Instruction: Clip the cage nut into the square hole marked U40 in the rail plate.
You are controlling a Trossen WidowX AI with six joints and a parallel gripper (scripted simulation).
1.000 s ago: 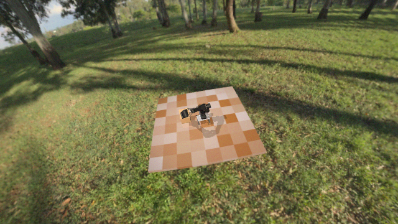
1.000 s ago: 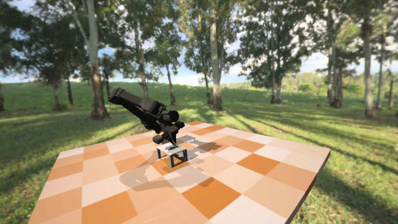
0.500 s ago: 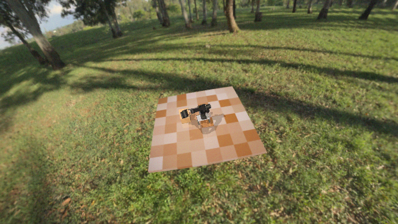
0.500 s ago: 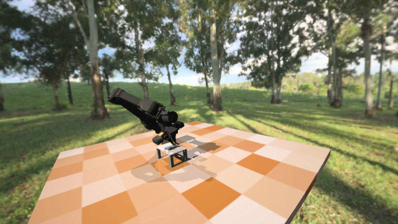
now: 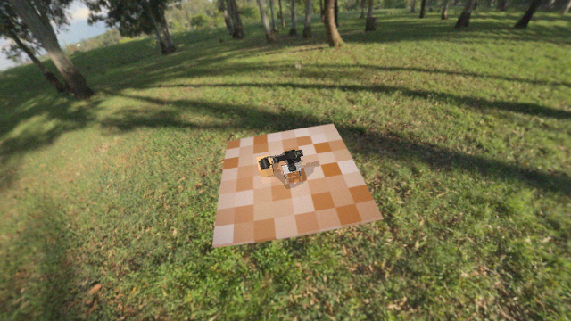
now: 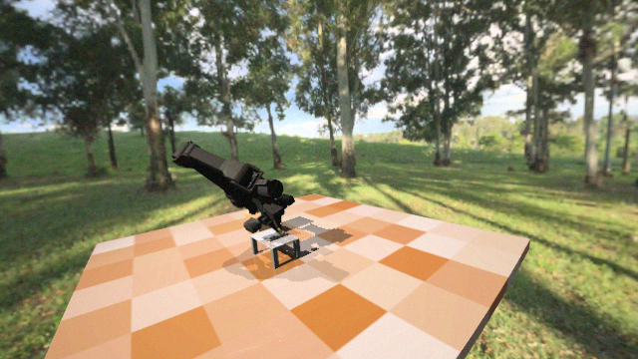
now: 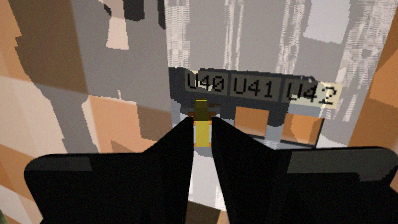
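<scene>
Now: the cage nut 10 mm below my gripper tip.
</scene>
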